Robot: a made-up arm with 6 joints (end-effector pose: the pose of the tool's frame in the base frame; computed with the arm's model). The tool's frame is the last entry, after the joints.
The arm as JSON. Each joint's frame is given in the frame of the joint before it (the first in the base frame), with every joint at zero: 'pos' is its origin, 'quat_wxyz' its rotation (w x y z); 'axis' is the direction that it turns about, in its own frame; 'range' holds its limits. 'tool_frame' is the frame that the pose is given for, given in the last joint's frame.
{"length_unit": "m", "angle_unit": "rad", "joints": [
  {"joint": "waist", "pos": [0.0, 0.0, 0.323], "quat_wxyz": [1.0, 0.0, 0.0, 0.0], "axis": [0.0, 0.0, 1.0], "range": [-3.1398, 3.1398]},
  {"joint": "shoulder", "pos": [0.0, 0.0, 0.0], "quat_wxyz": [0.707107, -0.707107, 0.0, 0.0], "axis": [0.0, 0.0, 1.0], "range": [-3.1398, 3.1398]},
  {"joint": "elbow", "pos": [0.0, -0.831, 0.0], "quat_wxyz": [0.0, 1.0, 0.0, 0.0], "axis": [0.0, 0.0, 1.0], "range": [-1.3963, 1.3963]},
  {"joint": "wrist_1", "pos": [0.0, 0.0, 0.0], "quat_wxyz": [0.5, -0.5, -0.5, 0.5], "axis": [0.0, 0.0, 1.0], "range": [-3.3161, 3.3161]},
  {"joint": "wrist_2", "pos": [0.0, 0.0, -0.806], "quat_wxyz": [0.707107, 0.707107, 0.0, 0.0], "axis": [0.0, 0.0, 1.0], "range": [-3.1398, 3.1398]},
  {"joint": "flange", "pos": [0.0, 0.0, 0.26], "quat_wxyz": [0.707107, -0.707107, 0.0, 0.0], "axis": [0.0, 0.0, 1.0], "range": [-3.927, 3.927]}
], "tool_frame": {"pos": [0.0, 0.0, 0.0], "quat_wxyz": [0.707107, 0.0, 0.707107, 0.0]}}
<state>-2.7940 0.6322 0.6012 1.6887 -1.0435 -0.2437</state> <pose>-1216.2 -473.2 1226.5 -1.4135 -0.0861 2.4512</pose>
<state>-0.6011 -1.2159 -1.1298 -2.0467 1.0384 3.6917</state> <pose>103.4 73.5 450.8 -1.7884 0.3572 -1.5581</pose>
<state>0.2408 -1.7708 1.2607 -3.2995 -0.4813 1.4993</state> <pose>-1634.5 -137.0 205.8 -1.3312 0.3651 -2.8228</pose>
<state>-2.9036 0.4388 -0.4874 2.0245 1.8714 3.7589</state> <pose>-968.4 -352.2 571.4 1.9537 0.0149 -0.7946</pose>
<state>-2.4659 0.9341 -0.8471 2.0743 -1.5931 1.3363</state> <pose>-485.3 -549.8 -18.7 1.6207 0.0790 2.7447</pose>
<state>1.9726 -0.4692 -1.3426 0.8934 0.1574 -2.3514</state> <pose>33.8 337.2 576.5 1.5830 0.7670 2.1431</pose>
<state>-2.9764 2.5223 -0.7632 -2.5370 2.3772 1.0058</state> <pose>325.3 -162.6 -91.8 2.8219 -0.4780 2.8478</pose>
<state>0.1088 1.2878 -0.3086 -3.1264 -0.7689 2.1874</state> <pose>740.6 342.4 -250.6 0.9548 0.8275 0.1244</pose>
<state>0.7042 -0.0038 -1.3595 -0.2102 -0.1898 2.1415</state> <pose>252.9 -118.8 355.0 -1.0054 1.5217 1.6343</pose>
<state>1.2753 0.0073 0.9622 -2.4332 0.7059 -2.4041</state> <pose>-11.3 640.8 1714.2 -1.1481 -0.3433 0.8105</pose>
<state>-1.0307 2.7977 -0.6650 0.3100 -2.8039 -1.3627</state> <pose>-474.4 309.8 -280.2 1.6564 -0.0016 -1.1319</pose>
